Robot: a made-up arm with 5 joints.
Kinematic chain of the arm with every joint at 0, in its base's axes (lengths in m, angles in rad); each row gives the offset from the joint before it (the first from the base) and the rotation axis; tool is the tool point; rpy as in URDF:
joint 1: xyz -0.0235 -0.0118 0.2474 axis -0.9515 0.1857 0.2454
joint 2: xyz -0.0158 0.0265 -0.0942 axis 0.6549 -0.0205 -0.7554
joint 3: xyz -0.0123 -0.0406 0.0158 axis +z
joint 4: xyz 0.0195 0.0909 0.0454 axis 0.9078 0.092 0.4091
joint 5: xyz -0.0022 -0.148 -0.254 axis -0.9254 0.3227 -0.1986
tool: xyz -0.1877 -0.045 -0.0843 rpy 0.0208 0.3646 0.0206
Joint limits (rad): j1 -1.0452..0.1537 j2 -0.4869..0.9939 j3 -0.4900..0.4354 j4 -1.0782..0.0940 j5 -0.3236..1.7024
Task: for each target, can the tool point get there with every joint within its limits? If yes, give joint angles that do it. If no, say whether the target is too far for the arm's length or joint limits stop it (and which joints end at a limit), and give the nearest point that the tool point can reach.
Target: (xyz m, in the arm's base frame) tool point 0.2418 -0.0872 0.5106
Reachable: no: joint limits stop it (at a limit: joint 1, joint 2, joint 3, joint 4) | nearest point -0.0664 -0.3527 0.3033 | short by 0.457 m
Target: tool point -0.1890 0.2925 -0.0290
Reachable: yes | joints -0.7059 0.2767 -0.4183 -0.1004 -0.0755
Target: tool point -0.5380 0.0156 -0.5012
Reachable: no: too far | nearest point -0.2754 -0.0005 -0.1443 | short by 0.443 m
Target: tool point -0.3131 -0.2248 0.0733
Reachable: yes | joints -0.0545 0.0343 0.0121 -0.9452 0.0582
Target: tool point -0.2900 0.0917 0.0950
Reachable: yes | joints -0.3197 0.6623 0.0874 -0.7900 1.4658
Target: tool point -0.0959 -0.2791 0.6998
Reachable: no: joint limits stop it (at a limit: joint 1, joint 2, joint 3, joint 4) | nearest point -0.1061 -0.3148 0.3126 | short by 0.389 m
